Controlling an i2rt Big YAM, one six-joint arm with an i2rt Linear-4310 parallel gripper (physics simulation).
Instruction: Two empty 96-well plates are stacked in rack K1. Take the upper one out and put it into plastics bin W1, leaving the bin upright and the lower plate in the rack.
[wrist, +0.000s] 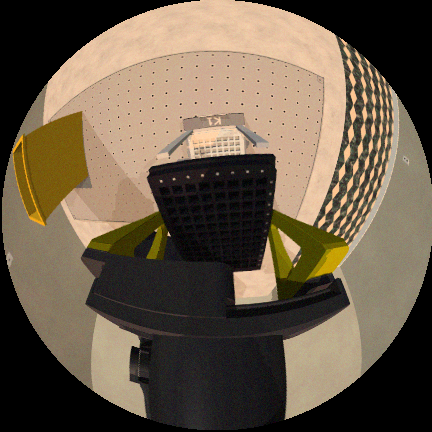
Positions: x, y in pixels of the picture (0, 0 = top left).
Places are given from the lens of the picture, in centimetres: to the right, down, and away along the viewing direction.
my gripper (217, 214): 0, 0, 13
black 96-well plate (216, 209): 0, 0, 11
plastics bin W1 (54, 164): -31, -10, 14
The marked spots on the black 96-well plate and the plastics bin W1 are 32 cm apart.
